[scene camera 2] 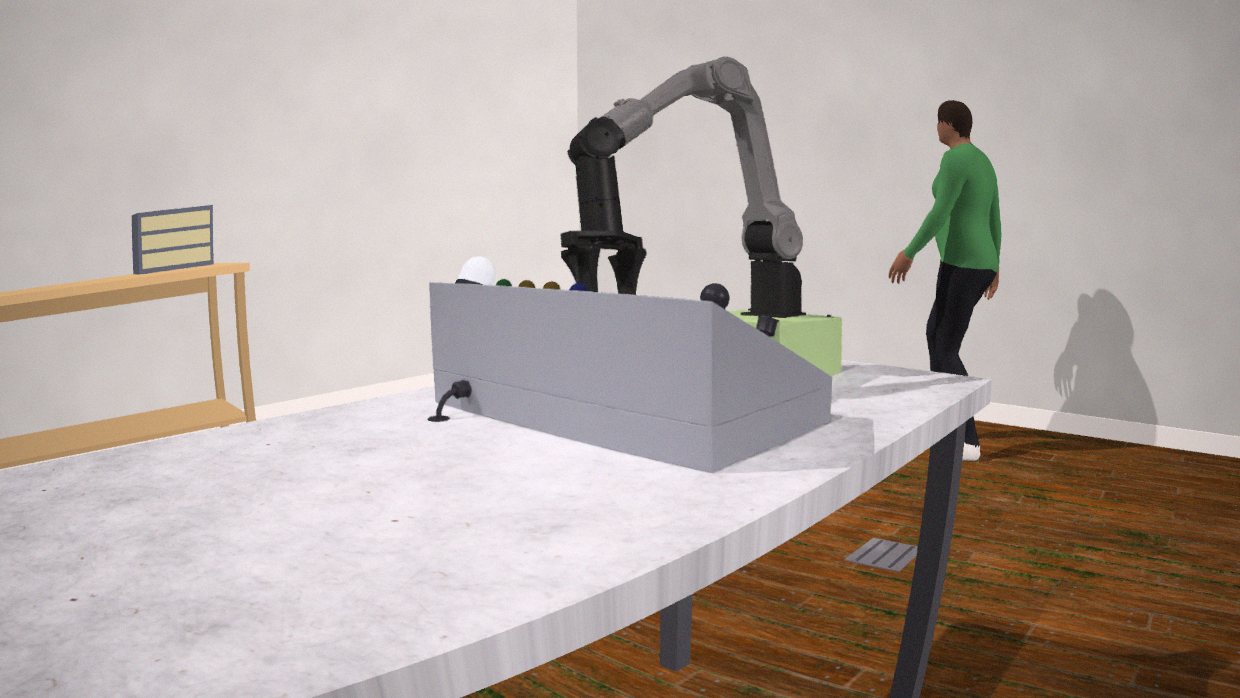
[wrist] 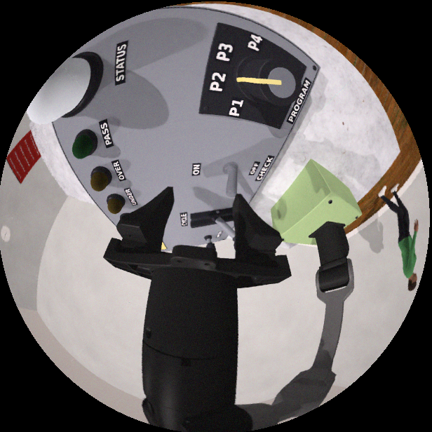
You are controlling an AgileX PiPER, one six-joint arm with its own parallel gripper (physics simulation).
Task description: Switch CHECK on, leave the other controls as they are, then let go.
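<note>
The grey sloped console (scene camera 2: 572, 364) (wrist: 160, 155) stands on the table. In the wrist view, the grey CHECK toggle lever (wrist: 231, 181) stands between the ON label (wrist: 196, 169) and the OFF label (wrist: 254, 168). Which position it is in, I cannot tell. My gripper (scene camera 2: 608, 289) (wrist: 203, 196) is open and points down over the console's far side. In the wrist view, the lever's free end appears just beside the right fingertip; whether they touch, I cannot tell. The console's rear wall hides the lever in the scene view.
The PROGRAM knob (wrist: 281, 82) points at P2. A black slot (wrist: 199, 218) with a lever lies beside the CYCLE label, partly behind the right finger. The white STATUS dome (scene camera 2: 477, 270) (wrist: 62, 90) and the green PASS lamp (wrist: 84, 144) stand on the panel. A green block (scene camera 2: 811, 339) (wrist: 305, 200) is beside the console.
</note>
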